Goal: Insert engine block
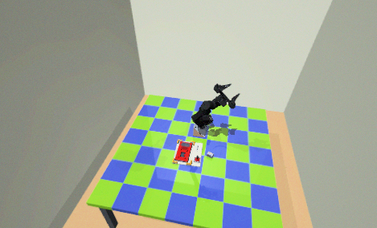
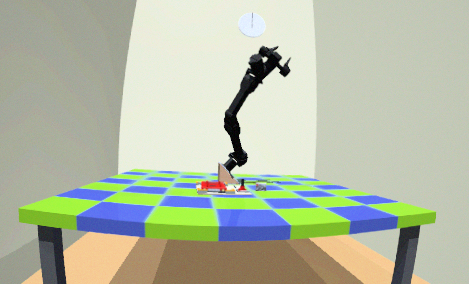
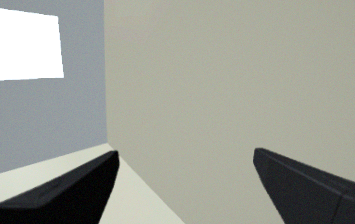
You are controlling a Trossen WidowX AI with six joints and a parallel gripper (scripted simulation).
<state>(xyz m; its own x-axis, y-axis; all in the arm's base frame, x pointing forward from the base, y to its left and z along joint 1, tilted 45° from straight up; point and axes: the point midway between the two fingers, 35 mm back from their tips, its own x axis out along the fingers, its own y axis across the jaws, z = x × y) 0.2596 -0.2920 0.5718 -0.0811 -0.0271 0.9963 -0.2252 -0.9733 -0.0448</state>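
The grey engine block is 680 mm below my gripper tip, 100 mm to the right of it and 10 mm behind it. Round my gripper tip: grey holder (660 mm below, 210 mm to the right, 60 mm ahead); white-and-grey base plate (680 mm below, 300 mm to the right).
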